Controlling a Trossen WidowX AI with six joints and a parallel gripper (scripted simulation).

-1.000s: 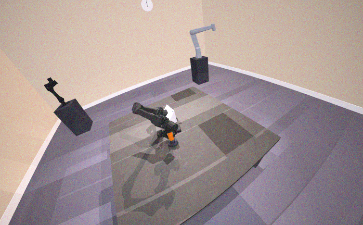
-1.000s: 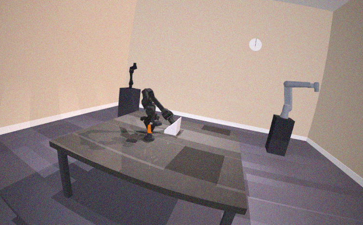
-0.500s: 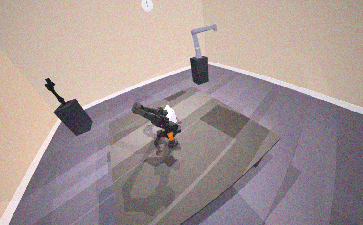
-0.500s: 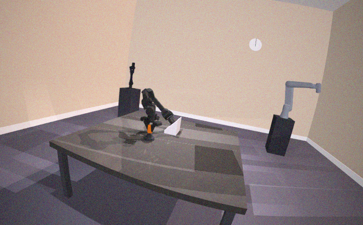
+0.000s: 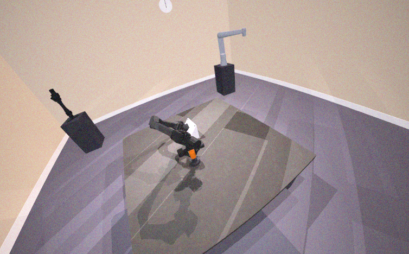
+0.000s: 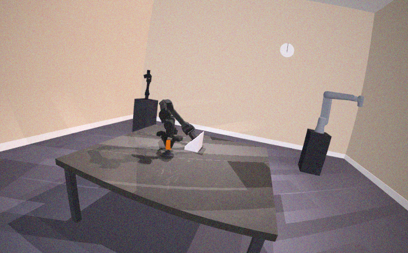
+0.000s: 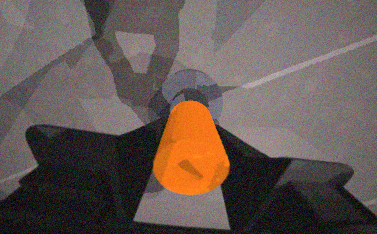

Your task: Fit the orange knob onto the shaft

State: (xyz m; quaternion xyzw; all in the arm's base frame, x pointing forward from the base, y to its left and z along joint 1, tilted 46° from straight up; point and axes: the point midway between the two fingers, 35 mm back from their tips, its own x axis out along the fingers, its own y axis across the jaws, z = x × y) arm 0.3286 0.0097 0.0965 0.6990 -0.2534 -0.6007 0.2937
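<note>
My gripper tip is now 2 cm below the orange knob. Round my gripper tip: round pedestal (4 cm below).
</note>
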